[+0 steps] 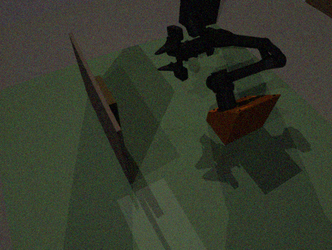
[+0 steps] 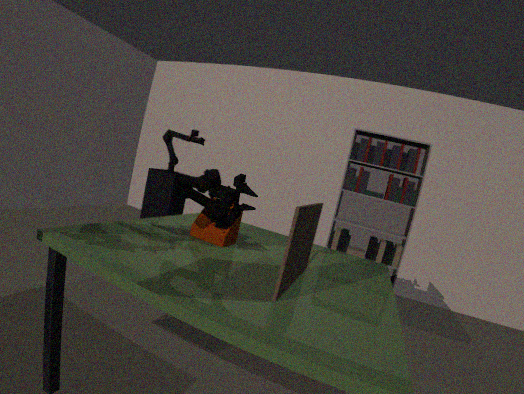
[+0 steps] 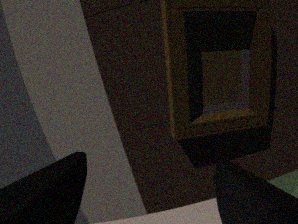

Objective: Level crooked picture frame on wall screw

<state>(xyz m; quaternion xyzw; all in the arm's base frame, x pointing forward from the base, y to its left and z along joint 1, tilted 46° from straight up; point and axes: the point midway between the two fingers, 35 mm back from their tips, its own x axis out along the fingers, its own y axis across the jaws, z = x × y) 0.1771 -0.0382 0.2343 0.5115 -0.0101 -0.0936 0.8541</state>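
Right now my gripper tip is 200 mm short of the picture frame, 10 mm to the left of it and 90 mm above it. Round my gripper tip: wall panel (210 mm ahead, 20 mm to the right, 110 mm below).
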